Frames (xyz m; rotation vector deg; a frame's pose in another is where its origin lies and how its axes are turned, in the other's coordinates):
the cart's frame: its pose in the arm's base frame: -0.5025 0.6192 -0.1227 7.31 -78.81 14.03
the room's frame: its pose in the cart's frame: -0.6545 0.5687 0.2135 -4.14 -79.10 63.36
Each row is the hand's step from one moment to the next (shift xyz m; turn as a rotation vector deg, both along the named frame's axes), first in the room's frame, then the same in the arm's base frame.
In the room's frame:
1: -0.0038 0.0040 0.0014 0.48 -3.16 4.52
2: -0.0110 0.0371 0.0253 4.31 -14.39 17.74
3: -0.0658 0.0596 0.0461 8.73 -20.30 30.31
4: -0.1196 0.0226 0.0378 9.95 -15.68 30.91
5: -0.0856 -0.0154 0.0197 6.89 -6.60 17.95
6: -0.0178 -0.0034 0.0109 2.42 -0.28 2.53
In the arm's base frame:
1: 0.0045 -0.0002 -0.0035 -2.76 -4.70 -0.95
2: 0.0167 0.0006 -0.0431 -13.72 -18.59 -2.53
3: 0.0685 -0.0238 -0.0689 -23.11 -28.58 -7.49
4: 0.1053 -0.0642 -0.0322 -22.68 -25.66 -11.29
5: 0.0658 -0.0600 0.0045 -13.25 -12.91 -8.43
6: 0.0118 -0.0171 -0.0037 -2.93 -0.79 -1.77

